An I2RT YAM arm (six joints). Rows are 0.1 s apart.
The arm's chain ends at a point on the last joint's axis. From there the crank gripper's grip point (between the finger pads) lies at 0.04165 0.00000 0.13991 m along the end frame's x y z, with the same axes.
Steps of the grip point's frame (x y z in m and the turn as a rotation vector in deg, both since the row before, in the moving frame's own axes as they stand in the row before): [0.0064, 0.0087, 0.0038, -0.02, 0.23, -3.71]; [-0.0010, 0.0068, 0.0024, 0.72, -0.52, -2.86]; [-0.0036, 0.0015, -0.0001, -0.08, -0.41, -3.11]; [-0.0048, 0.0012, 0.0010, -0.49, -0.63, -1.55]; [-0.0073, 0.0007, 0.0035, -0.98, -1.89, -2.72]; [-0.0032, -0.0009, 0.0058, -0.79, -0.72, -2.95]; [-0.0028, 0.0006, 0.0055, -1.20, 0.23, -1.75]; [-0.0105, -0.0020, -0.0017, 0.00, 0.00, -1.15]
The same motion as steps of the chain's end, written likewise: [0.0059, 0.0114, 0.0040, -0.02, 0.23, -3.71]; [0.0004, 0.0106, 0.0021, 0.72, -0.52, -2.86]; [-0.0025, 0.0035, -0.0004, -0.08, -0.41, -3.11]; [-0.0033, 0.0011, 0.0006, -0.49, -0.63, -1.55]; [-0.0027, 0.0002, 0.0022, -0.98, -1.89, -2.72]; [-0.0014, -0.0007, 0.0053, -0.79, -0.72, -2.95]; [-0.0034, -0.0010, 0.0057, -1.20, 0.23, -1.75]; [-0.0105, -0.0012, -0.0017, 0.00, 0.00, -1.15]
